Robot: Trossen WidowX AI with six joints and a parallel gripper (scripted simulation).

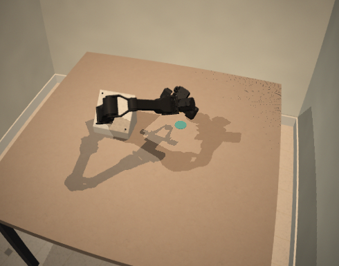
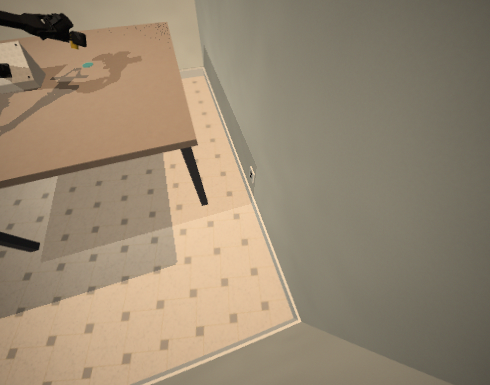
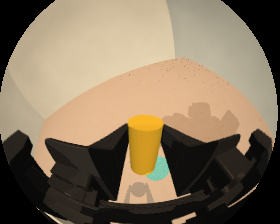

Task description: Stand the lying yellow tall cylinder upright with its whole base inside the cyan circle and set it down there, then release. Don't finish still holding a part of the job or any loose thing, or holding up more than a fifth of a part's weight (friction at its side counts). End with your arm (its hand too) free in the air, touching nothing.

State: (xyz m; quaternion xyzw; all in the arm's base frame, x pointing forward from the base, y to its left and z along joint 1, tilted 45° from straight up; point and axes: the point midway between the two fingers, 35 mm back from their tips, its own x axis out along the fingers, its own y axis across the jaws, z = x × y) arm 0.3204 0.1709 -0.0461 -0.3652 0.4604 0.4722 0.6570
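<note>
Right now my hand is 15 cm above the cyan circle and 1 cm to the left of it. From my hand the other things lie so: yellow tall cylinder: 3 cm below, 1 cm to the left.
</note>
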